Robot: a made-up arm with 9 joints. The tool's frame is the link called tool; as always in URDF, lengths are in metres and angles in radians. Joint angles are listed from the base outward.
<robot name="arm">
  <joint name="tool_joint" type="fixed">
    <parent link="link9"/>
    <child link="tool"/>
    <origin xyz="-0.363 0.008 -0.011" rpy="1.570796 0 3.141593"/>
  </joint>
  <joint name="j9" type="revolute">
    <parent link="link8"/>
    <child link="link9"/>
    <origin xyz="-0.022 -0.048 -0.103" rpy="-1.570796 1.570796 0"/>
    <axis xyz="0 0 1"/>
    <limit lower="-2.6" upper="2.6"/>
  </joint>
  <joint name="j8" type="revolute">
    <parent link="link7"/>
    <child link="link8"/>
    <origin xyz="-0.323 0.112 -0.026" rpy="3.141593 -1.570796 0"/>
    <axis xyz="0 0 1"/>
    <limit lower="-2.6" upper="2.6"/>
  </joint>
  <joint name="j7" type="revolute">
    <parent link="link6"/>
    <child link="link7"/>
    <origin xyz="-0.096 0.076 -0.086" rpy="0 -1.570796 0"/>
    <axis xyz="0 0 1"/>
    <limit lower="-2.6" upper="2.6"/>
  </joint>
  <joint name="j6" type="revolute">
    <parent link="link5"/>
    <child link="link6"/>
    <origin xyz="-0.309 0.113 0.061" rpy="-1.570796 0 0"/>
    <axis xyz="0 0 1"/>
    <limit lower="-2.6" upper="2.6"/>
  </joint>
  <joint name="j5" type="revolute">
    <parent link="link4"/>
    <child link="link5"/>
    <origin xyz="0.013 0.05 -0.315" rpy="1.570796 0 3.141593"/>
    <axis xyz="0 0 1"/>
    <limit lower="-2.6" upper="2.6"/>
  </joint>
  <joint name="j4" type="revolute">
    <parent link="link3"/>
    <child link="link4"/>
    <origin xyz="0.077 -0.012 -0.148" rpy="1.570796 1.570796 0"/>
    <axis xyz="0 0 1"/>
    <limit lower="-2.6" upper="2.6"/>
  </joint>
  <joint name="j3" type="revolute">
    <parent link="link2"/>
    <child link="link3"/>
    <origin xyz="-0.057 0.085 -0.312" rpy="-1.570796 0 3.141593"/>
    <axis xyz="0 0 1"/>
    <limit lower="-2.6" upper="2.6"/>
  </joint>
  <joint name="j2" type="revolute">
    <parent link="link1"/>
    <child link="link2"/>
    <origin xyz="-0.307 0.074 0.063" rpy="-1.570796 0 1.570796"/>
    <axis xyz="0 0 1"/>
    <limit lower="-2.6" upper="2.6"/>
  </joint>
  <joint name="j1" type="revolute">
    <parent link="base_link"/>
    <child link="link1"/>
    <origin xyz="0 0 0.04" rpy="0 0 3.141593"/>
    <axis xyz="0 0 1"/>
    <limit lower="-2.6" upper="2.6"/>
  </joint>
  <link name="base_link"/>
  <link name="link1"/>
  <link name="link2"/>
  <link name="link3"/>
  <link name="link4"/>
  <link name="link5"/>
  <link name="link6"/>
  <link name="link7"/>
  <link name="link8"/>
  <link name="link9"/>
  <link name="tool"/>
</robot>
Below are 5 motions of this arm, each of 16 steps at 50 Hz.
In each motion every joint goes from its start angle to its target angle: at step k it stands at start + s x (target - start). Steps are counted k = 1, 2, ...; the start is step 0. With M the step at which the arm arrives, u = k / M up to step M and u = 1 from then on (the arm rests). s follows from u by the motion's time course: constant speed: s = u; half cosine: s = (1 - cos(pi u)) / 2; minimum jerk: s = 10 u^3 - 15 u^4 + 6 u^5.
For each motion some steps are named. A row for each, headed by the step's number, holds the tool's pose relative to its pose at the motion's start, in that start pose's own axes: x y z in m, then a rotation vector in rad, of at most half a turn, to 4 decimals.
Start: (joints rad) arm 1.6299 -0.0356 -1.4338 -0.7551 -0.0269 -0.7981 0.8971 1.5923 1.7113
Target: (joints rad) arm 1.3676 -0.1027 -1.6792 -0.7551 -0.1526 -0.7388 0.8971 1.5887 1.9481
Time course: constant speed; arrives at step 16
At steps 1, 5, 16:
1: 0.0051 0.0113 -0.0041 0.0201 0.0041 -0.0167
5: 0.0281 0.0554 -0.0173 0.1013 0.0198 -0.0820
16: 0.1106 0.1616 -0.0270 0.3286 0.0546 -0.2473

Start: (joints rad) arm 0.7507 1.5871 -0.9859 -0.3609 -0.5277 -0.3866 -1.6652 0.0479 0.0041
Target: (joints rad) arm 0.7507 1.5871 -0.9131 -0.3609 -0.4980 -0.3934 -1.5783 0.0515 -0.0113
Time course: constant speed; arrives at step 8
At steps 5, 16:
5: -0.0070 0.0083 0.0004 -0.0106 -0.0266 -0.0183
16: -0.0114 0.0133 0.0004 -0.0167 -0.0425 -0.0291

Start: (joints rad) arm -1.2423 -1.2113 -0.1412 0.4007 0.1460 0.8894 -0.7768 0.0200 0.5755
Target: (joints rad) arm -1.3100 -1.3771 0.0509 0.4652 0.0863 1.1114 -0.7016 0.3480 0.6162
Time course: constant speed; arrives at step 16
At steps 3, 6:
3: -0.0217 0.0167 -0.0041 0.0798 0.0116 0.0436
6: -0.0445 0.0361 -0.0063 0.1618 0.0234 0.0863

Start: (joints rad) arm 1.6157 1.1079 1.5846 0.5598 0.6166 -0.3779 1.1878 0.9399 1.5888
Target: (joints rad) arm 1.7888 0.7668 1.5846 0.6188 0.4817 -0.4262 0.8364 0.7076 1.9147
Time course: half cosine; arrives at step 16
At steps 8, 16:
8: -0.2235 -0.0673 -0.1865 -0.0330 0.4151 -0.1553
16: -0.5044 -0.1153 -0.2976 -0.0690 0.8215 -0.3092

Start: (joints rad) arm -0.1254 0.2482 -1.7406 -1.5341 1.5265 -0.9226 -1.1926 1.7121 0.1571
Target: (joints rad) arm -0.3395 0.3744 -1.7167 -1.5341 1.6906 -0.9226 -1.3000 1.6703 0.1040
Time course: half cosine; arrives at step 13
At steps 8, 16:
8: -0.0389 -0.0633 -0.0659 0.0792 0.2238 -0.1474
16: -0.0622 -0.0916 -0.0974 0.1158 0.3317 -0.2146

